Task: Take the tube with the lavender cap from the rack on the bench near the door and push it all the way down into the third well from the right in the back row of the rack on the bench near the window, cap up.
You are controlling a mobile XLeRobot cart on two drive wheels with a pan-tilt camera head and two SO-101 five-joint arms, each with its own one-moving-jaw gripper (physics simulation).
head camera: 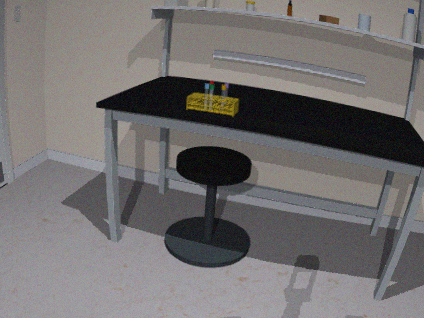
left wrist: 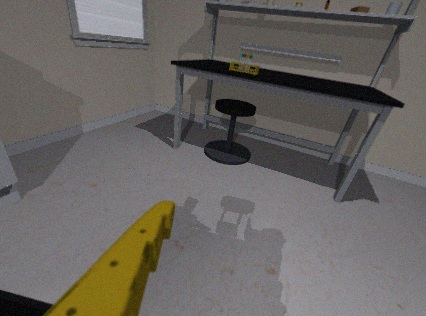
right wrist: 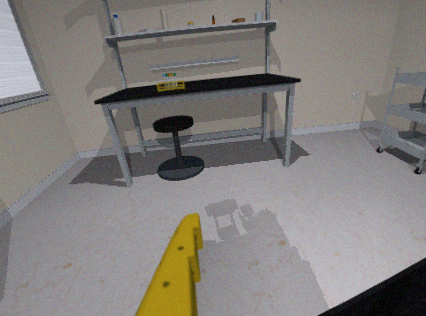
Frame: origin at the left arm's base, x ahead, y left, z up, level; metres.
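Seen in the pictures: left hand, its tool point: (left wrist: 173,215); right hand, its tool point: (right wrist: 200,225).
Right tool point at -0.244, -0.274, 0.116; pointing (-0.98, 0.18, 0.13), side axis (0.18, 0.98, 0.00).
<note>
Pixels of each thing's top centre, then the offset from my right tool point to it, as dx, dy, dz. Level surfaces: height alone.
- yellow rack, centre of its top: (head camera: 213,97) +1.859, +0.143, -0.072
- black-topped bench, height of its surface: dz -0.129
- lavender-capped tube, centre of its top: (head camera: 226,83) +1.879, +0.094, -0.010
In the head view, a yellow rack (head camera: 212,107) stands toward the left of the black-topped bench (head camera: 310,115) by the door side. Its tubes have light-blue, red, green, orange and lavender caps; the lavender-capped tube (head camera: 227,86) stands at the rack's right part. Another yellow rack (left wrist: 244,69) (right wrist: 171,87), holding a few tubes with teal and orange caps, stands on the bench (left wrist: 310,82) (right wrist: 240,82) near the window. Its wells are too small to tell. My left gripper (left wrist: 169,206) and right gripper (right wrist: 194,218) each show one notched jaw, fully open and empty, far from both racks.
Round black stools (head camera: 213,162) (left wrist: 235,107) (right wrist: 173,123) stand at the front of both benches. Shelves (head camera: 280,17) (left wrist: 310,14) (right wrist: 195,31) with bottles and jars hang above. A window (left wrist: 110,20) (right wrist: 17,55) is at the left in both wrist views. A cart (right wrist: 395,102) stands at the right.
</note>
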